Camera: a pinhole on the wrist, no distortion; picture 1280 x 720 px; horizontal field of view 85.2 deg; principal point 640.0 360.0 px. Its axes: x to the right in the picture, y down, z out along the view. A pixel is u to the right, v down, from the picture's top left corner.
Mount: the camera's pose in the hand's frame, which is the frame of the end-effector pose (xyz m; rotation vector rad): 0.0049 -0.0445 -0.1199 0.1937 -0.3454 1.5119
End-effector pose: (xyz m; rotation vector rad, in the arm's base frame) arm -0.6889 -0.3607 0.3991 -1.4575 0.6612 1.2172
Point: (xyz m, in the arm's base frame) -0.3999 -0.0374 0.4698
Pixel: 320 128
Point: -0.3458 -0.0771 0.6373
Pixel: 150 367
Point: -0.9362 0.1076 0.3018
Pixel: 1145 163
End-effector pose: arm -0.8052 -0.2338 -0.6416 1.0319 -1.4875 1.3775
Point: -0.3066 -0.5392 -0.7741
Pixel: 322 635
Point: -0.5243 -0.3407 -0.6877
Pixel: 322 604
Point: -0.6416 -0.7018 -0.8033
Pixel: 770 521
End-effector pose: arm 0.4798 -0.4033 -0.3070 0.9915 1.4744 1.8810
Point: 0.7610 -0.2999 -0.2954
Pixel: 954 450
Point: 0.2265 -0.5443 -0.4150
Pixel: behind the camera
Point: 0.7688 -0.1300 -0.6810
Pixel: 393 330
